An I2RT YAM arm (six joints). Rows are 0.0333 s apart.
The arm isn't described. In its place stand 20 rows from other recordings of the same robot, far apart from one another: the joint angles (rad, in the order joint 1, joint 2, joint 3, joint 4, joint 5, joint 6), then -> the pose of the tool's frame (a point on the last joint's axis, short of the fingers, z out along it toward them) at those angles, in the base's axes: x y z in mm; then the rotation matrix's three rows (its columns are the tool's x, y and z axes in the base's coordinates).
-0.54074, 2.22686, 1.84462, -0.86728, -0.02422, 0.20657 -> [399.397 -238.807 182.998], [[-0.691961 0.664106 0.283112], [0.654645 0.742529 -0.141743], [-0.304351 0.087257 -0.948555]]
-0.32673, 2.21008, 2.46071, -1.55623, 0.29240, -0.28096 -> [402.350 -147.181 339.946], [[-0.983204 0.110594 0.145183], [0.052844 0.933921 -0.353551], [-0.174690 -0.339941 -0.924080]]
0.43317, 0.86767, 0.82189, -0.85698, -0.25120, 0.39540 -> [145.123 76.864 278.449], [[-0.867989 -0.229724 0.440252], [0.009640 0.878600 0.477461], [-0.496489 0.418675 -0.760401]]
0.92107, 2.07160, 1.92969, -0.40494, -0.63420, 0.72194 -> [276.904 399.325 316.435], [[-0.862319 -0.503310 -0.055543], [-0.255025 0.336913 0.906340], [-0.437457 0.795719 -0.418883]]
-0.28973, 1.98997, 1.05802, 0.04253, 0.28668, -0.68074 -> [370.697 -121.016 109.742], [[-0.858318 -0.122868 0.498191], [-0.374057 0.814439 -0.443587], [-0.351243 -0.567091 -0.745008]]
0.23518, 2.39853, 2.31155, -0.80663, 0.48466, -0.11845 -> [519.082 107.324 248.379], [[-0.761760 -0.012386 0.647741], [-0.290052 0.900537 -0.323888], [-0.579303 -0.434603 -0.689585]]
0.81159, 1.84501, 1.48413, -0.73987, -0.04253, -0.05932 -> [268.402 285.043 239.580], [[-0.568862 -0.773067 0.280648], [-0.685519 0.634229 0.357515], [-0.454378 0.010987 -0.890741]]
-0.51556, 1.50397, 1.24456, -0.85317, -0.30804, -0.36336 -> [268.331 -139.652 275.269], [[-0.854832 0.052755 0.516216], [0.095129 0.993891 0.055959], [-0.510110 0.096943 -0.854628]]
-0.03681, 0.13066, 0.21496, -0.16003, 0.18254, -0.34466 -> [105.712 -10.360 220.066], [[-0.144505 0.178764 0.973222], [-0.327167 0.919597 -0.217492], [-0.933852 -0.349835 -0.074401]]
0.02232, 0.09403, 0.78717, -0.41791, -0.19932, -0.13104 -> [11.927 7.317 370.581], [[0.297122 -0.175057 0.938655], [-0.121477 0.968132 0.219006], [-0.947081 -0.179097 0.266388]]
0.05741, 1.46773, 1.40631, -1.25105, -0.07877, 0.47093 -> [268.426 18.233 315.092], [[-0.895216 0.369079 0.249736], [0.401604 0.911062 0.093172], [-0.193137 0.183704 -0.963821]]
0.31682, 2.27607, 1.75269, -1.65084, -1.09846, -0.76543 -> [353.249 149.180 169.766], [[-0.798675 -0.298053 -0.522764], [-0.593590 0.247532 0.765753], [-0.098835 0.921896 -0.374620]]
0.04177, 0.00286, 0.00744, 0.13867, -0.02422, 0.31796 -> [109.057 5.421 191.023], [[0.114948 -0.106994 0.987593], [0.317615 0.945954 0.065515], [-0.941227 0.306143 0.142719]]
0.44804, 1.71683, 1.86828, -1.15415, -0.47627, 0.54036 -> [306.937 165.635 381.923], [[-0.963913 -0.129946 0.232349], [0.043965 0.783091 0.620351], [-0.262563 0.608180 -0.749118]]
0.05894, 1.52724, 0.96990, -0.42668, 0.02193, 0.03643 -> [308.351 17.414 207.324], [[-0.832436 -0.016464 0.553877], [-0.012644 0.999863 0.010717], [-0.553977 0.001918 -0.832530]]
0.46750, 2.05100, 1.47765, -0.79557, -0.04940, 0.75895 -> [358.334 182.865 157.817], [[-0.950379 0.268852 0.156521], [0.290162 0.947503 0.134331], [-0.112189 0.173082 -0.978497]]
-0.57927, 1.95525, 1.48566, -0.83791, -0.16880, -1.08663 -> [332.193 -210.149 195.534], [[-0.821334 -0.480999 0.306675], [-0.505310 0.862938 0.000145], [-0.264712 -0.154847 -0.951814]]
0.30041, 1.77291, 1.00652, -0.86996, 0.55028, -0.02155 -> [277.053 66.338 141.316], [[-0.946802 -0.305423 0.101404], [-0.312534 0.797519 -0.516029], [0.076736 -0.520270 -0.850547]]
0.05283, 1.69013, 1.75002, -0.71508, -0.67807, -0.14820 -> [371.359 42.000 388.199], [[-0.522375 -0.621778 0.583538], [-0.142777 0.738445 0.659025], [-0.840678 0.260942 -0.474521]]
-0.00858, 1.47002, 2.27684, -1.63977, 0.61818, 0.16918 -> [188.716 -22.252 518.361], [[-0.662511 0.515754 0.543211], [0.142903 0.798904 -0.584235], [-0.735295 -0.309435 -0.602986]]
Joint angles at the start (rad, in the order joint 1, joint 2, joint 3, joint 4, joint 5, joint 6):
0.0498 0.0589 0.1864 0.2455 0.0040 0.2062
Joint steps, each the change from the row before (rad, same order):
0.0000 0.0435 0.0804 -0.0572 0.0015 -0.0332
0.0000 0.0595 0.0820 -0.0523 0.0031 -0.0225
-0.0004 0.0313 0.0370 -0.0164 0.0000 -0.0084
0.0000 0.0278 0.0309 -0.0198 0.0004 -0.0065
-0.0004 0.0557 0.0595 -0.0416 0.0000 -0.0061
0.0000 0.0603 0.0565 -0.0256 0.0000 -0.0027
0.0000 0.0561 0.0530 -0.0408 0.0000 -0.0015
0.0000 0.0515 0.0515 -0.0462 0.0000 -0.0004
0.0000 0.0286 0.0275 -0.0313 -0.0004 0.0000
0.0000 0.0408 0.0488 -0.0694 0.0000 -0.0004
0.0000 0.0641 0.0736 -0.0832 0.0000 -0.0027
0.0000 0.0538 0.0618 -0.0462 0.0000 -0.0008
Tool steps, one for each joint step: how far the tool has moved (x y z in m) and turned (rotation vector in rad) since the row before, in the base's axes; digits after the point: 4 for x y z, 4 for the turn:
-0.0018 -0.0001 0.0180 -0.0315 0.0189 -0.0132
0.0009 -0.0001 0.0177 -0.0217 0.0289 -0.0104
0.0012 0.0000 0.0083 -0.0085 0.0104 -0.0030
0.0017 0.0001 0.0061 -0.0069 0.0164 -0.0023
0.0043 0.0002 0.0111 -0.0077 0.0375 -0.0021
0.0060 0.0003 0.0112 -0.0041 0.0293 -0.0006
0.0066 0.0003 0.0084 -0.0036 0.0438 -0.0003
0.0063 0.0003 0.0074 -0.0027 0.0461 -0.0001
0.0039 0.0002 0.0030 -0.0016 0.0324 0.0004
0.0048 0.0002 0.0046 -0.0034 0.0613 0.0000
0.0078 0.0004 0.0085 -0.0063 0.0735 0.0000
0.0070 0.0003 0.0093 -0.0027 0.0381 0.0000

